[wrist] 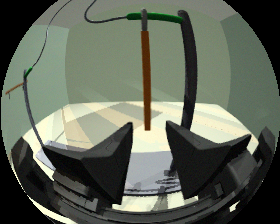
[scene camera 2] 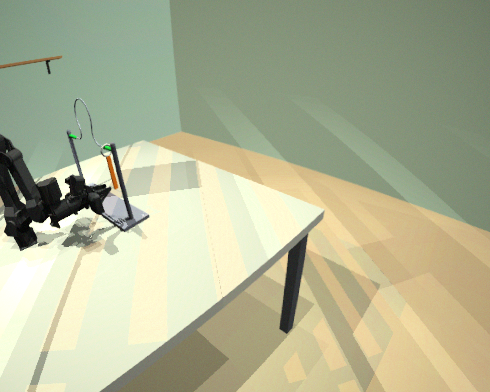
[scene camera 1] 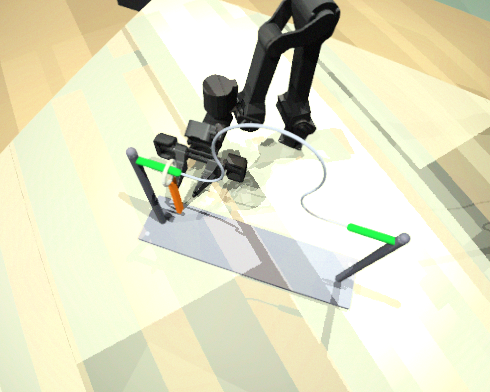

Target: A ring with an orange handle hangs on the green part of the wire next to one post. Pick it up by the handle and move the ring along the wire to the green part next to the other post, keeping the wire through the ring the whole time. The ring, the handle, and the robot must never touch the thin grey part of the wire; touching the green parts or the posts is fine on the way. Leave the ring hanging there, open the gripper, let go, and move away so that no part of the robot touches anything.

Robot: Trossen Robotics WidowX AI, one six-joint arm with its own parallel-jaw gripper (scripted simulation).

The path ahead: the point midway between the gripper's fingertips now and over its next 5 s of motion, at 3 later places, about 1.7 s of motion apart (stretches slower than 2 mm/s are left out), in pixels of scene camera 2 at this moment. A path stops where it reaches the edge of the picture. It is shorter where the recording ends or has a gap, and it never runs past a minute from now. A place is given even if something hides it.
My gripper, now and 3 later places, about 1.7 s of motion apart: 108,186; 123,179; 119,175; 100,164
